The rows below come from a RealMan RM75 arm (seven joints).
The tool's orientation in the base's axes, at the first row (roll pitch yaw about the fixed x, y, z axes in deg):
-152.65, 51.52, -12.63
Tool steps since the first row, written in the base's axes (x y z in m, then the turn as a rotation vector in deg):
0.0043, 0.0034, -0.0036, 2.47, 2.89, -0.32
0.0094, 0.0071, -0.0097, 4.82, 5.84, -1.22
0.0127, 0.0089, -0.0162, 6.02, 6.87, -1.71
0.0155, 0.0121, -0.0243, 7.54, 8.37, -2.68
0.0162, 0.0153, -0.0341, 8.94, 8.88, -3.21
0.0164, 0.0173, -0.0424, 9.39, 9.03, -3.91
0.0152, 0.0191, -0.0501, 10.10, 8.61, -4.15
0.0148, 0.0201, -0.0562, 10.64, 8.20, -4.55
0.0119, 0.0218, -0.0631, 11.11, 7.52, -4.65
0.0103, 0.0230, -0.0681, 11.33, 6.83, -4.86
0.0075, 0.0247, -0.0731, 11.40, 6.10, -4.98
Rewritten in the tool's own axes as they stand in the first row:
0.0050, -0.0040, 0.0015, 1.36, -3.53, 0.48
0.0123, -0.0079, 0.0042, 3.09, -6.88, 1.39
0.0192, -0.0093, 0.0070, 4.06, -8.21, 1.59
0.0268, -0.0110, 0.0117, 5.54, -9.94, 2.15
0.0344, -0.0111, 0.0187, 6.73, -10.95, 1.94
0.0408, -0.0105, 0.0243, 7.53, -11.12, 2.15
0.0459, -0.0090, 0.0304, 8.21, -11.11, 1.62
0.0502, -0.0078, 0.0346, 8.91, -10.96, 1.29
0.0537, -0.0056, 0.0411, 9.36, -10.65, 0.66
0.0564, -0.0043, 0.0455, 9.75, -10.17, 0.24
0.0584, -0.0027, 0.0509, 9.99, -9.60, -0.18

